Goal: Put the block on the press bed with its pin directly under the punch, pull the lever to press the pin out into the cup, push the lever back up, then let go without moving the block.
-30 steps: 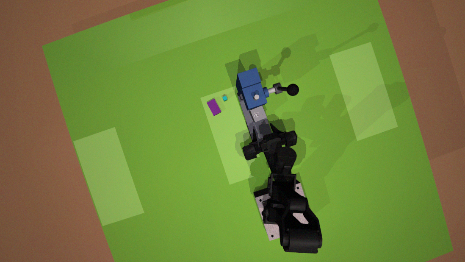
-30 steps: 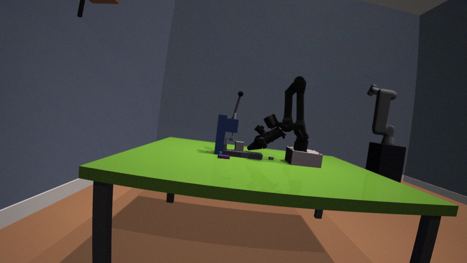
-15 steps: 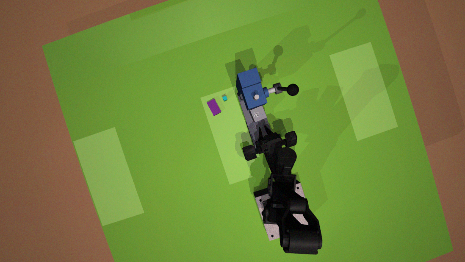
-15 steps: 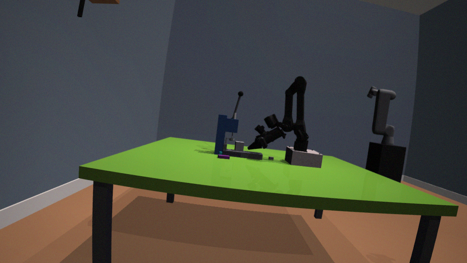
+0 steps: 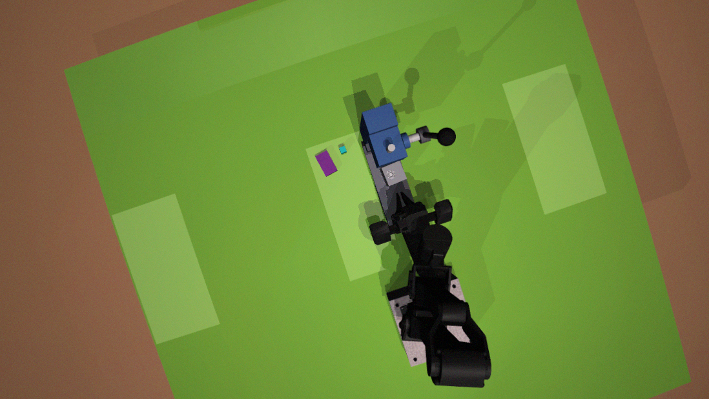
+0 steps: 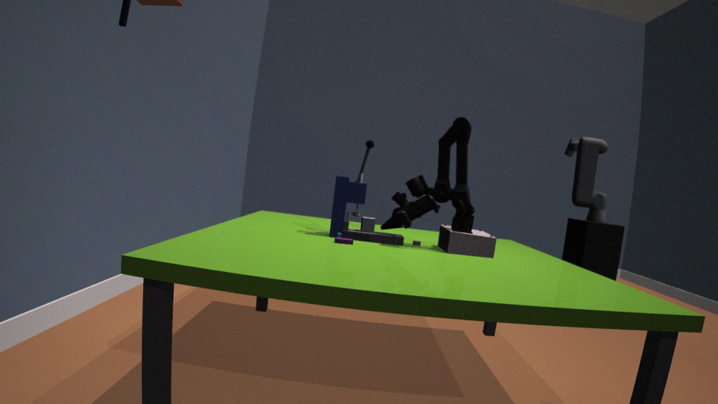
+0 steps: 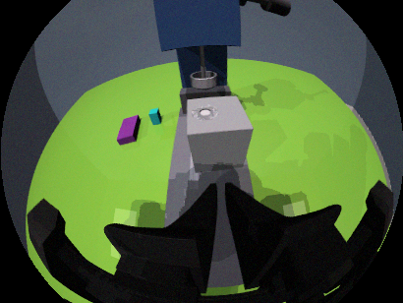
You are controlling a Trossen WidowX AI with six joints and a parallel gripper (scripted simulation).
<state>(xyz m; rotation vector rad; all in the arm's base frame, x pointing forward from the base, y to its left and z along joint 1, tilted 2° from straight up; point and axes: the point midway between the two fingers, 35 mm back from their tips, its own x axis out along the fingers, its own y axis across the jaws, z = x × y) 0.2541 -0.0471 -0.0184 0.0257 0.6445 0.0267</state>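
The punch rod lies 10 cm above my gripper tip, 9 cm ahead of it and 1 cm to the left of it. From my gripper tip the other things lie so: small dark thing 14 cm behind, 4 cm below, 2 cm to the right; small teal cube 14 cm ahead, 10 cm to the left, 3 cm below; purple slab 14 cm to the left, 12 cm ahead, 4 cm below.
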